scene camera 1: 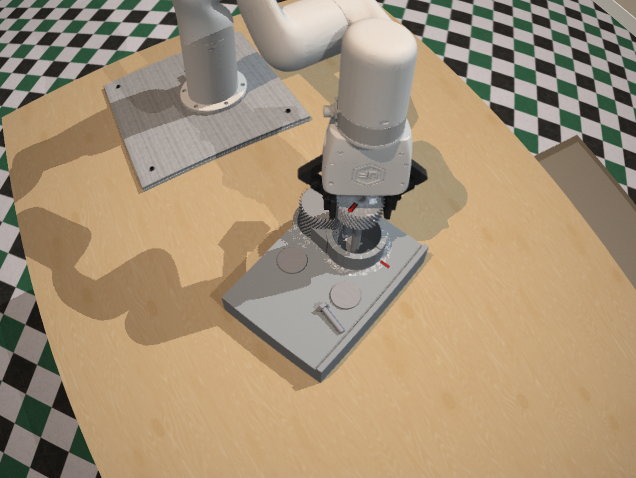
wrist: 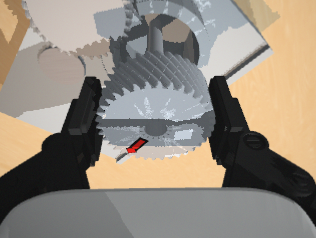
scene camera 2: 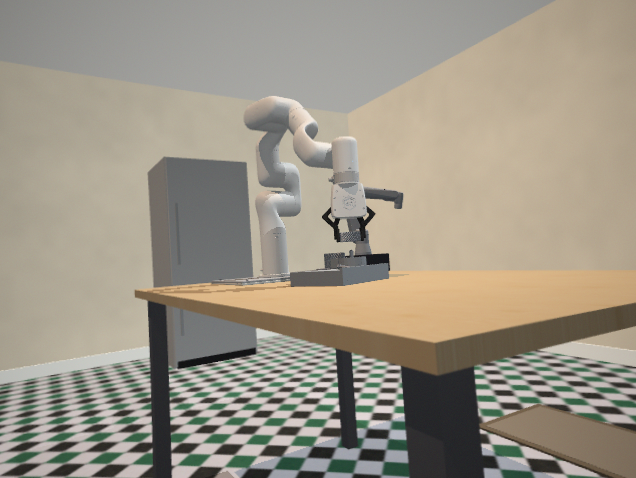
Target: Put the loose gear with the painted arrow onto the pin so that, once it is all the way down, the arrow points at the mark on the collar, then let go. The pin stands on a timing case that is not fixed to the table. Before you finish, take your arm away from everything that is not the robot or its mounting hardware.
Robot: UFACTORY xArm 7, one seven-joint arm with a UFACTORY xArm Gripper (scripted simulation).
Observation:
In view: the gripper (scene camera 1: 359, 210), a gear (scene camera 1: 359, 215) and a grey timing case (scene camera 1: 280, 308).
The gear also shows in the wrist view (wrist: 158, 105). The grey timing case also shows in the wrist view (wrist: 227, 45) and in scene camera 2 (scene camera 2: 359, 272). The gripper also shows in the wrist view (wrist: 155, 94) and in scene camera 2 (scene camera 2: 350, 241).

